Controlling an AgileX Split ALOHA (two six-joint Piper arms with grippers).
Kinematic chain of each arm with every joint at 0, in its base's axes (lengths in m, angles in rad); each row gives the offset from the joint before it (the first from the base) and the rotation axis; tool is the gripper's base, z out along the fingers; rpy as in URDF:
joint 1: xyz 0 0 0.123 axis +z
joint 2: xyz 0 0 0 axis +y
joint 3: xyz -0.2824 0 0.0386 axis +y
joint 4: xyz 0.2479 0 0.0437 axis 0.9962 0 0.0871
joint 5: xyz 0 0 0 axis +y
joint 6: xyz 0.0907 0 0.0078 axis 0.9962 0 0.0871
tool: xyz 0 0 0 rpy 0 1.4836 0
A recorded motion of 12 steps. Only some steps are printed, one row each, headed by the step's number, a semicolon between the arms.
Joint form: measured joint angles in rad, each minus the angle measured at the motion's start. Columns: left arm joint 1, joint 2, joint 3, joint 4, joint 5, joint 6; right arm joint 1, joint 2, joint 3, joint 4, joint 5, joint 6.
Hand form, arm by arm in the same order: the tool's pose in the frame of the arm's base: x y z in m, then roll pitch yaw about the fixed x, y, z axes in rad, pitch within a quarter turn. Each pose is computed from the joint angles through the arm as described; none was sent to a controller.
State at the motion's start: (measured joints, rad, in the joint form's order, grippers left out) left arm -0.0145 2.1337 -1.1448 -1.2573 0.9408 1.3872; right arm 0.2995 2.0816 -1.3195 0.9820 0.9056 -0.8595
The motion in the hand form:
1: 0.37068 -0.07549 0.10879 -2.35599 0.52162 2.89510; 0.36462 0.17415 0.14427 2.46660 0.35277 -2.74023
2: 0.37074 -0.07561 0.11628 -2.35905 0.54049 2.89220; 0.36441 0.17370 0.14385 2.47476 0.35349 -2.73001
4: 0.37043 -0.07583 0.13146 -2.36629 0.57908 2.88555; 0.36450 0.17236 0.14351 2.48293 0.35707 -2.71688
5: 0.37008 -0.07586 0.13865 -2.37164 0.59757 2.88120; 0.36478 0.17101 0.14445 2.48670 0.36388 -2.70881
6: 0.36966 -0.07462 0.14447 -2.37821 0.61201 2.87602; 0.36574 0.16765 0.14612 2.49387 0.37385 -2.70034
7: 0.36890 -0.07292 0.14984 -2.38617 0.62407 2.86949; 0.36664 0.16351 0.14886 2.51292 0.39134 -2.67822
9: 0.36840 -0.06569 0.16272 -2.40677 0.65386 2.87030; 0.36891 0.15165 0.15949 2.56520 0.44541 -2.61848
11: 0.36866 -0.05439 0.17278 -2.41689 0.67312 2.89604; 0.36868 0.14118 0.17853 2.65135 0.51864 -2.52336
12: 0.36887 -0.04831 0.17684 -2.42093 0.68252 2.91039; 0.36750 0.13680 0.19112 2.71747 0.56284 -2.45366
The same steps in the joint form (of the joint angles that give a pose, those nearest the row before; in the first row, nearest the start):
1: 0.0000 -0.0179 0.0000 0.0000 0.0012 -0.0029; -0.0009 0.0000 0.0000 -0.0115 0.0000 -0.0011
2: 0.0000 -0.0378 0.0000 0.0000 0.0036 -0.0030; -0.0009 0.0000 0.0000 -0.0205 0.0000 -0.0035
4: 0.0000 -0.0781 0.0000 0.0000 0.0080 -0.0030; -0.0035 0.0000 0.0000 -0.0288 0.0020 -0.0123
5: 0.0000 -0.0974 0.0000 0.0009 0.0091 -0.0030; -0.0070 -0.0025 0.0000 -0.0313 0.0045 -0.0218
6: 0.0034 -0.1135 0.0000 0.0055 0.0114 -0.0030; -0.0155 -0.0072 0.0000 -0.0367 0.0075 -0.0341
7: 0.0078 -0.1292 0.0008 0.0128 0.0141 -0.0039; -0.0248 -0.0157 0.0000 -0.0510 0.0088 -0.0538
9: 0.0266 -0.1658 0.0008 0.0250 0.0141 -0.0085; -0.0523 -0.0459 0.0000 -0.0825 0.0140 -0.1119
11: 0.0570 -0.1941 0.0008 0.0313 0.0141 -0.0184; -0.0733 -0.0992 0.0000 -0.1241 0.0151 -0.1799
12: 0.0735 -0.2054 0.0008 0.0323 0.0141 -0.0201; -0.0799 -0.1345 0.0000 -0.1490 0.0100 -0.2220

